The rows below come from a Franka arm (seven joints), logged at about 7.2 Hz.
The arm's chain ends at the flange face. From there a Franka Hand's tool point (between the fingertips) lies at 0.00 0.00 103.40 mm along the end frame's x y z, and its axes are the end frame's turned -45 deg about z.
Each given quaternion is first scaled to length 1.
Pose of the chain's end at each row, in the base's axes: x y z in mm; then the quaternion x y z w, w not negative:
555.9 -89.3 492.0 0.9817 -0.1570 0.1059 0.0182
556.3 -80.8 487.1 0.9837 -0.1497 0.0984 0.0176
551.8 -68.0 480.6 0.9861 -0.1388 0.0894 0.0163
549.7 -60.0 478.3 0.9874 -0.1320 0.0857 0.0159
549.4 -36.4 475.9 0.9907 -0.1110 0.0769 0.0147
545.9 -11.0 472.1 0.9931 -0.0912 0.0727 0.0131
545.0 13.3 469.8 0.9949 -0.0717 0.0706 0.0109
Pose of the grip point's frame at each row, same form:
576.8 -96.4 391.0 0.9671 0.2306 0.0909 0.0573
575.8 -87.4 385.8 0.9661 0.2381 0.0842 0.0539
569.6 -73.9 378.9 0.9642 0.2491 0.0764 0.0493
566.8 -65.6 376.5 0.9628 0.2559 0.0731 0.0475
564.8 -41.2 373.8 0.9578 0.2766 0.0654 0.0430
560.6 -15.1 369.8 0.9524 0.2958 0.0622 0.0399
559.4 10.0 367.5 0.9466 0.3145 0.0611 0.0371

